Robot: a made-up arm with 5 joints. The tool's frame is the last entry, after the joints.
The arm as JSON. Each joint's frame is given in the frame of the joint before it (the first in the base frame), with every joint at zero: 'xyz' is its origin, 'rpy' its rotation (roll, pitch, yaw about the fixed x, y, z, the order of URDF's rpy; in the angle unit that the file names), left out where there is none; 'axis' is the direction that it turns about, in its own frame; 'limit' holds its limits. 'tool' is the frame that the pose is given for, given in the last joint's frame.
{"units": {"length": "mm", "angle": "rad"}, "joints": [
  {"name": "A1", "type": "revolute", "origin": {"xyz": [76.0, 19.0, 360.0]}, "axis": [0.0, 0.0, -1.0], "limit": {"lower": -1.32, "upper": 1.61}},
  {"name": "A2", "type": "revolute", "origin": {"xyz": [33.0, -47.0, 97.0]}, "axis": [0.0, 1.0, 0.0], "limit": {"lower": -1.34, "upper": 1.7}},
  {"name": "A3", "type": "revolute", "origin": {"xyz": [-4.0, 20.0, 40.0]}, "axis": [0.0, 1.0, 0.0], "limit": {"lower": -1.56, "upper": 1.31}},
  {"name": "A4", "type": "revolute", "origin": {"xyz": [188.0, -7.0, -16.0]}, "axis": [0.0, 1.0, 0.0], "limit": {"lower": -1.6, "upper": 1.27}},
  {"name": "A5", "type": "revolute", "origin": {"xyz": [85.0, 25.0, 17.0]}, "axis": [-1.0, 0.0, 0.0], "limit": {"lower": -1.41, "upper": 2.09}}
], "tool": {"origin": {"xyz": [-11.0, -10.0, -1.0], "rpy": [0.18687, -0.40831, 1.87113]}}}
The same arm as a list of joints. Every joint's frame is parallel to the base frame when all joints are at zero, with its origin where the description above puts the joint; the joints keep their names.
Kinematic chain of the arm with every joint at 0, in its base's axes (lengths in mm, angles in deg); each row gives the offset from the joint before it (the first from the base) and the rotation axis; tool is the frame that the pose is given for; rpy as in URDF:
A1: xyz 76.0 19.0 360.0 axis -z
A2: xyz 33.0 -47.0 97.0 axis +y
A3: xyz -4.0 20.0 40.0 axis +y
A4: xyz 188.0 -7.0 -16.0 axis +y
A5: xyz 85.0 25.0 17.0 axis -x
tool: xyz -11.0 -10.0 -1.0 rpy 10.71 -23.39 107.21
Joint limits (deg, base to tool): -75.63..92.25 -76.78..97.40 -89.38..75.06 -91.67..72.77 -80.79..119.75

